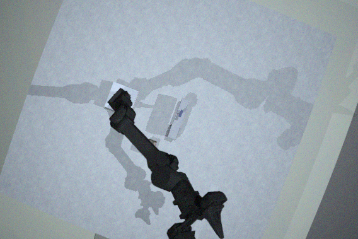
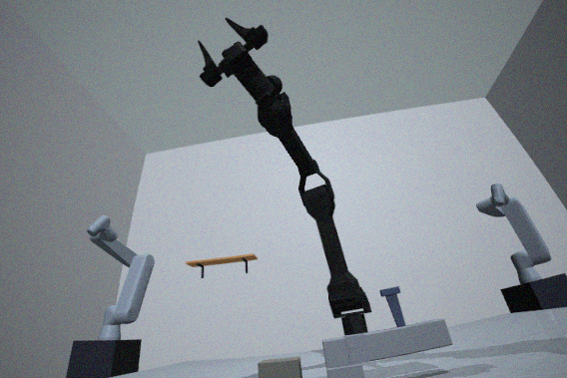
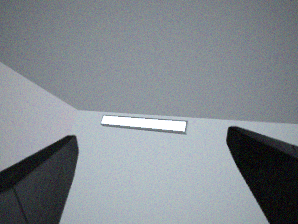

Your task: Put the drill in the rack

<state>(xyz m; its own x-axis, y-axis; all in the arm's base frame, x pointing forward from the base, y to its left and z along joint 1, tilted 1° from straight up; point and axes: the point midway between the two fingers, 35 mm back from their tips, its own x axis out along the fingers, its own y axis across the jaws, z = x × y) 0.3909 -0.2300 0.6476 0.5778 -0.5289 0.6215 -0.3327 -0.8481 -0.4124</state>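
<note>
Right now my gripper tip is 15 cm past the blue key, 27 cm to the right of it and 60 cm above it. Also, from my gripper tip: drill (16 cm behind, 22 cm to the left, 65 cm below); rack (24 cm behind, 8 cm to the left, 68 cm below); long grey block (16 cm behind, 24 cm to the left, 66 cm below).
</note>
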